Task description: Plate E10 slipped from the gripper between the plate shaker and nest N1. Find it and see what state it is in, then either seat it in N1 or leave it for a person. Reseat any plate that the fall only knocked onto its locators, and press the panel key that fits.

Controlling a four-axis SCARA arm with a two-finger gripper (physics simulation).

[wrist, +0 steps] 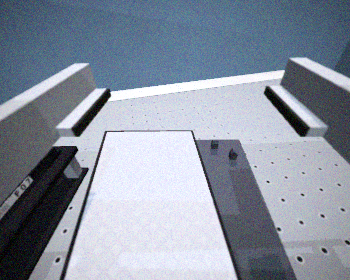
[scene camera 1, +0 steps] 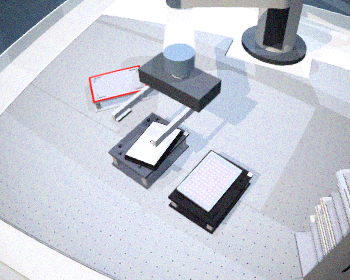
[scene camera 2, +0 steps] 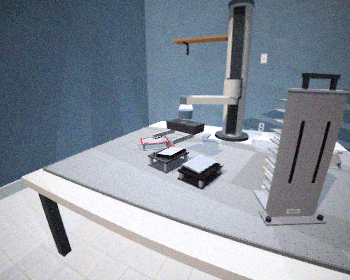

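Pixels of known places: gripper, fingertip midpoint: [wrist: 185,78] [scene camera 1: 132,129] [scene camera 2: 162,139]; arm's base, link origin: [scene camera 1: 273,45] [scene camera 2: 231,136].
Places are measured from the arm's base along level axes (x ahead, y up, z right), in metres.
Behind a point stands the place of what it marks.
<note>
A plate [scene camera 1: 151,144] @[z 0.180, x 0.657, y 0.088 m] [scene camera 2: 171,151] @[z 0.173, x 0.660, y 0.089 m] [wrist: 150,200] @[z 0.177, x 0.638, y 0.087 m] with a white top and black sides lies white side up on a dark grey nest [scene camera 1: 131,136] @[z 0.246, x 0.637, y 0.066 m] [scene camera 2: 155,161] @[z 0.259, x 0.664, y 0.022 m] [wrist: 232,190] @[z 0.240, x 0.643, y 0.066 m]. It is turned askew and set toward one side. Several locator pegs stand uncovered beside it. Its black side looks deeper on the right in scene camera 1; whether it is slightly tilted, I cannot tell. Its name and the nest's name are not readable. My gripper [scene camera 1: 137,130] @[z 0.211, x 0.677, y 0.147 m] [scene camera 2: 164,140] @[z 0.211, x 0.677, y 0.147 m] [wrist: 185,78] @[z 0.211, x 0.677, y 0.147 m] is open and empty above the nest, one finger over the plate, the other beyond the nest's far left side.
A pale welled plate [scene camera 1: 211,180] @[z 0.022, x 0.691, y 0.075 m] [scene camera 2: 201,164] @[z 0.015, x 0.702, y 0.074 m] sits on a black nest [scene camera 1: 192,220] @[z 0.034, x 0.770, y 0.017 m] [scene camera 2: 200,181] @[z -0.008, x 0.778, y 0.042 m]; the wrist view shows an F07 label [wrist: 17,194] @[z 0.070, x 0.686, y 0.065 m] there. A red-outlined stand [scene camera 1: 90,89] @[z 0.488, x 0.475, y 0.013 m] [scene camera 2: 155,138] is at the back left. A tall grey rack [scene camera 2: 300,150] @[z -0.290, x 0.831, y 0.232 m] stands at the right.
</note>
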